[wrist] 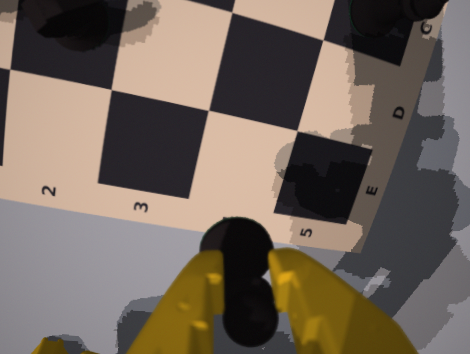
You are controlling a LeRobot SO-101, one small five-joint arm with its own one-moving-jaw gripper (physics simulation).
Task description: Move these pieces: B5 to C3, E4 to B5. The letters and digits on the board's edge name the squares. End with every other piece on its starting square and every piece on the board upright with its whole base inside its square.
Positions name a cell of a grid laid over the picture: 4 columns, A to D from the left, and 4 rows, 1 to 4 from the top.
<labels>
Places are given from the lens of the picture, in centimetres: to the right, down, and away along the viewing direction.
black pawn (C4): 0, 2, 6
board (C2): 2, -2, 15
The marked spots on the black pawn and the board are 10 cm apart.
</labels>
